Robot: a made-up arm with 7 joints. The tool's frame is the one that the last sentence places.
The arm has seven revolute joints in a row. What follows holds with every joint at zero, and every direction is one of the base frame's. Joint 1 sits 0.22 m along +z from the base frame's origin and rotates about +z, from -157.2 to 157.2 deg. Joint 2 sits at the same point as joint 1 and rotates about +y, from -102.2 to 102.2 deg. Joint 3 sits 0.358 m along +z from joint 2 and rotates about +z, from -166.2 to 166.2 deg. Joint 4 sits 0.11 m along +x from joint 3 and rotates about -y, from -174.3 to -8.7 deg. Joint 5 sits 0.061 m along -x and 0.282 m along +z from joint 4 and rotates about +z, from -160.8 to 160.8 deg. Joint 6 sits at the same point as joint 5 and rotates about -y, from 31.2 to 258.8 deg. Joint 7 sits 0.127 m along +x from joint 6 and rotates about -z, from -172.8 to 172.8 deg. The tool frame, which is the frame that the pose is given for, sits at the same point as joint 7; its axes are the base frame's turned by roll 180, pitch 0 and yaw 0 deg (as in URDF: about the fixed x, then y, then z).
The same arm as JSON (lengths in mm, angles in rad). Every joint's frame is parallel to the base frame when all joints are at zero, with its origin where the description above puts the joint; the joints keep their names.
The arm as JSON. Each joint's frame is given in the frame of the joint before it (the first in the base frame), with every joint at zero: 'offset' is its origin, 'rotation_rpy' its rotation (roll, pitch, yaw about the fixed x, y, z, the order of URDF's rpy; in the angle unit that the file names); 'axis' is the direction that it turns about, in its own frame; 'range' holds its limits. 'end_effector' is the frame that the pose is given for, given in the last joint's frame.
{"length_unit": "mm", "angle_unit": "rad", "chain": [{"id": "joint 1", "offset": [0.0, 0.0, 220.0], "rotation_rpy": [0.0, 0.0, 0.0], "axis": "+z", "range": [-2.7437, 2.7437]}, {"id": "joint 2", "offset": [0.0, 0.0, 0.0], "rotation_rpy": [0.0, 0.0, 0.0], "axis": "+y", "range": [-1.7837, 1.7837]}, {"id": "joint 3", "offset": [0.0, 0.0, 358.0], "rotation_rpy": [0.0, 0.0, 0.0], "axis": "+z", "range": [-2.9007, 2.9007]}, {"id": "joint 4", "offset": [110.0, 0.0, 0.0], "rotation_rpy": [0.0, 0.0, 0.0], "axis": "-y", "range": [-3.0421, -0.1518]}, {"id": "joint 5", "offset": [-61.0, 0.0, 282.0], "rotation_rpy": [0.0, 0.0, 0.0], "axis": "+z", "range": [-2.8065, 2.8065]}, {"id": "joint 6", "offset": [0.0, 0.0, 0.0], "rotation_rpy": [0.0, 0.0, 0.0], "axis": "-y", "range": [0.5445, 4.5169]}, {"id": "joint 7", "offset": [127.0, 0.0, 0.0], "rotation_rpy": [0.0, 0.0, 0.0], "axis": "-z", "range": [-3.0159, 3.0159]}], "end_effector": {"offset": [0.0, 0.0, 0.0], "rotation_rpy": [3.1416, 0.0, 0.0]}}
